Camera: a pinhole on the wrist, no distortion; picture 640 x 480 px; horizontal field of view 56.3 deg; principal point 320.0 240.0 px. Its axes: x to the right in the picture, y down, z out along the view. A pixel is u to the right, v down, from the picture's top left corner.
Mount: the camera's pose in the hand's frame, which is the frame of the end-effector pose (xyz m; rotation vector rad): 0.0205 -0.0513 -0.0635 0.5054 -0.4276 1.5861
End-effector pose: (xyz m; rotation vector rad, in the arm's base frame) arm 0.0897 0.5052 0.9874 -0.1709 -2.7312 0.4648
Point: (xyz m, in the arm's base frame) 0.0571 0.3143 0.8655
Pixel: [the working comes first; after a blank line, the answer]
In the camera's frame: 0.0635 0.0777 0.2434

476 431
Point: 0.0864 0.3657 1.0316
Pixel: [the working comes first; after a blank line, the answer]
In the camera's frame: -0.0398 0.0365 0.1066

97 445
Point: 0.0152 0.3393 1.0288
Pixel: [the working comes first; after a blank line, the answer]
In the camera's frame: -0.0454 -0.0206 0.1565

147 161
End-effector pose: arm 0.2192 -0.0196 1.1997 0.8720 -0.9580 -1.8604
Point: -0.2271 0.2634 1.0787
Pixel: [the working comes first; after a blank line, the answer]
In the camera's frame: 0.0003 0.1093 0.5516

320 358
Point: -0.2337 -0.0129 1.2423
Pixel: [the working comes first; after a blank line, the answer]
In the camera's frame: 0.1880 -0.1264 0.4402

575 68
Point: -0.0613 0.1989 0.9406
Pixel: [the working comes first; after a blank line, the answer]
In the camera's frame: -0.1544 0.0875 0.3894

83 374
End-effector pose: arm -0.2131 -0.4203 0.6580 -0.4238 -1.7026 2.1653
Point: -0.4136 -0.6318 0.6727
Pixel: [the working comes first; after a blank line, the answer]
In the camera's frame: 0.2690 -0.0613 0.2295

outside the picture
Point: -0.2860 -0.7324 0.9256
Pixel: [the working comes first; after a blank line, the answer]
In the camera's frame: 0.1313 0.1220 0.4239

505 412
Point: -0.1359 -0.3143 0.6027
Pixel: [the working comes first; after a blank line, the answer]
In the camera's frame: 0.0225 0.0329 -0.1069

behind the camera
